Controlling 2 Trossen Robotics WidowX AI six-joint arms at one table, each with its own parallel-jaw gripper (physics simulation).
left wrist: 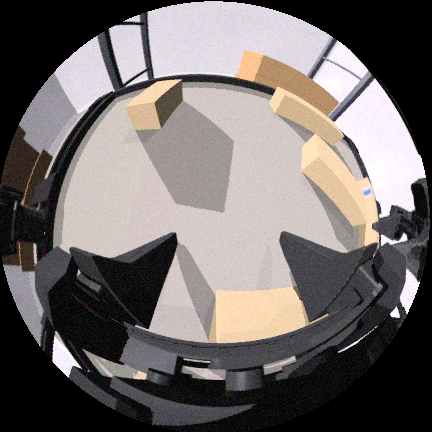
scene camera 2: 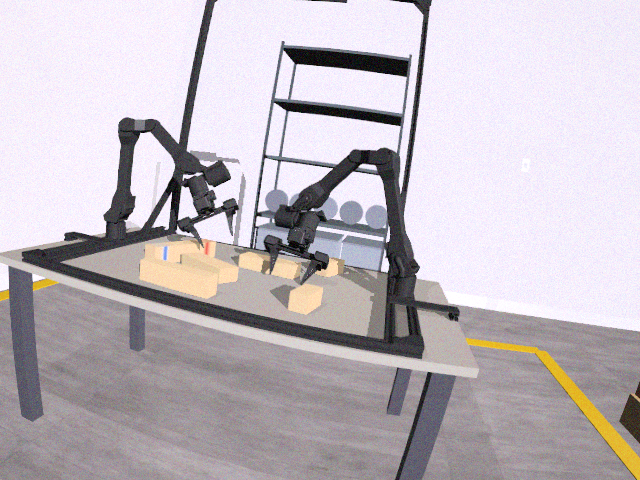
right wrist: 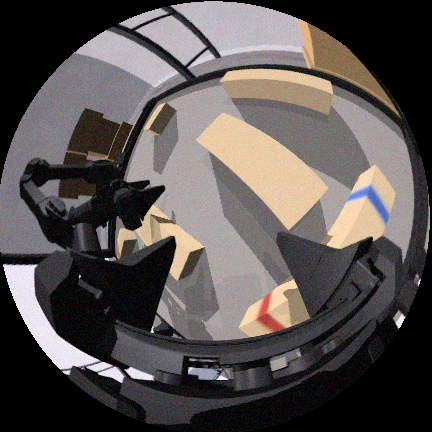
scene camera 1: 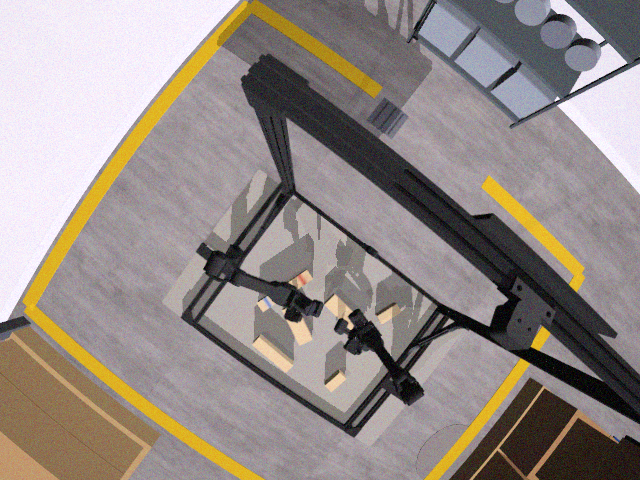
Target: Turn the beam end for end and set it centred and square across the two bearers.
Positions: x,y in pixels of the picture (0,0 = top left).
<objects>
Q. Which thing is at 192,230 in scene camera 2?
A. The right gripper.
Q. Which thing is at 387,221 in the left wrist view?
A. The right gripper.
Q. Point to a beam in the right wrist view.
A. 365,213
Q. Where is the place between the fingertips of the left gripper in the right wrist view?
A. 155,183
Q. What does the right gripper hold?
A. Nothing.
</objects>
